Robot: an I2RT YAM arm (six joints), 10 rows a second.
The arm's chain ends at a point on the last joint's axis. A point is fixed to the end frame.
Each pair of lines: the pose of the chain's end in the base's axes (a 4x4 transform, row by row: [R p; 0 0 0 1], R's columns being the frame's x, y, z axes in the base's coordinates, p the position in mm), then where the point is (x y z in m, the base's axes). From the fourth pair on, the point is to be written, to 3 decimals.
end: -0.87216 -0.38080 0.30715 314.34; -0.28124 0.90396 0.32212 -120.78; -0.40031 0.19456 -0.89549 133.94; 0 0 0 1
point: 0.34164 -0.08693 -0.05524
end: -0.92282 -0.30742 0.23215 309.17; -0.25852 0.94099 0.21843 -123.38; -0.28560 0.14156 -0.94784 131.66; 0 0 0 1
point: 0.31895 -0.10874 -0.06166
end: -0.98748 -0.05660 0.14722 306.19; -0.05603 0.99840 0.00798 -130.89; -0.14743 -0.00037 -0.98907 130.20; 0 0 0 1
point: 0.29304 -0.14833 -0.06268
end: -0.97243 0.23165 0.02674 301.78; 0.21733 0.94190 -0.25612 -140.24; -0.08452 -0.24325 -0.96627 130.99; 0 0 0 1
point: 0.262 -0.195 -0.051
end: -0.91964 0.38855 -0.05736 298.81; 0.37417 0.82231 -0.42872 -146.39; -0.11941 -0.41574 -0.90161 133.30; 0 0 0 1
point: 0.243 -0.225 -0.035
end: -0.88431 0.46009 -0.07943 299.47; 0.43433 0.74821 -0.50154 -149.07; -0.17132 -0.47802 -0.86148 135.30; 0 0 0 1
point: 0.239 -0.238 -0.027
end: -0.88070 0.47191 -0.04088 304.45; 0.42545 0.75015 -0.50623 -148.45; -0.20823 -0.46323 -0.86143 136.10; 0 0 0 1
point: 0.252 -0.238 -0.028
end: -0.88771 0.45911 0.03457 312.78; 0.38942 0.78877 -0.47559 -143.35; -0.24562 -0.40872 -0.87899 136.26; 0 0 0 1
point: 0.274 -0.230 -0.033
